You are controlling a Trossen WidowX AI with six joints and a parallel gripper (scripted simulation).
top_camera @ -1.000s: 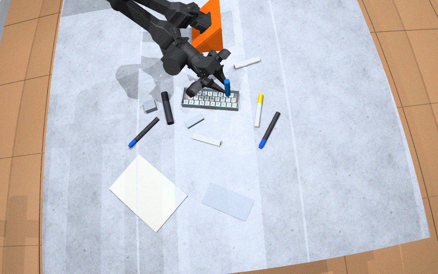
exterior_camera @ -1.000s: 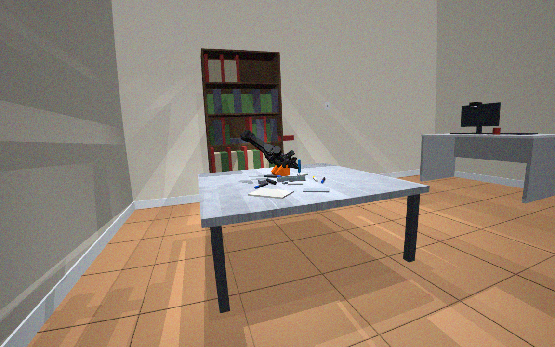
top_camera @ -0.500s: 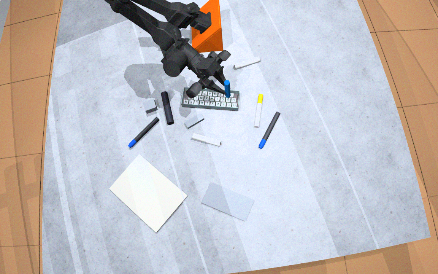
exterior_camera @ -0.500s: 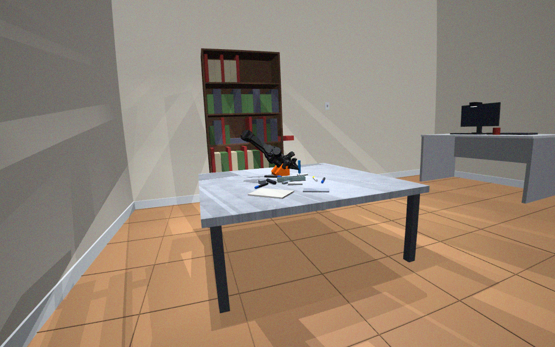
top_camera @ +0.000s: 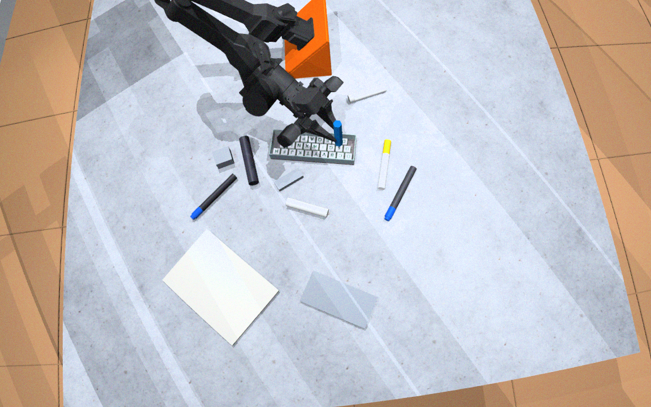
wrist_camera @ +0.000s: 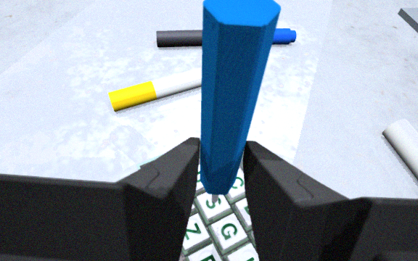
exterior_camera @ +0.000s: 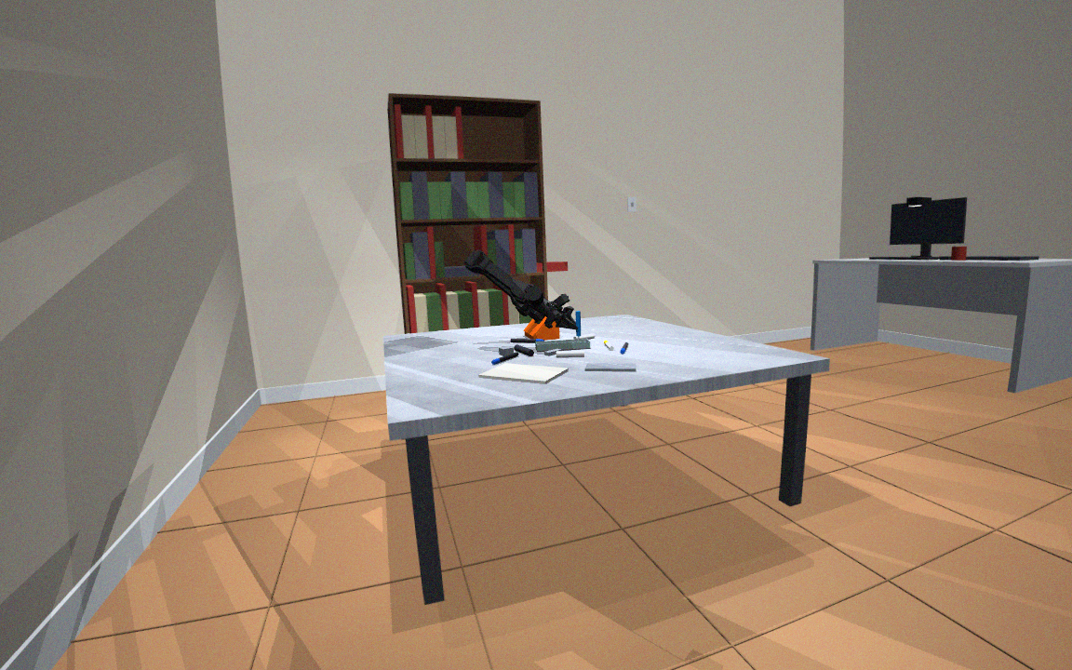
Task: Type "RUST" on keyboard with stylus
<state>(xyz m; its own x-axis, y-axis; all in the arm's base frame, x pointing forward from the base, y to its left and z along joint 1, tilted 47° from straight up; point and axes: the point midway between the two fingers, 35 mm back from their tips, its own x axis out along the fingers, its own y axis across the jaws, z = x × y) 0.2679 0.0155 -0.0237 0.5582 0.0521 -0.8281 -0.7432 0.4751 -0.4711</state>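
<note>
Right now my gripper tip is 7 cm to the left of the T key and 6 cm above it. Also, from my gripper tip: yellow-capped marker: 4 cm ahead, 10 cm to the left, 7 cm below; then blue stylus: 2 cm below; then dark cylinder: 21 cm to the right, 6 cm below.
</note>
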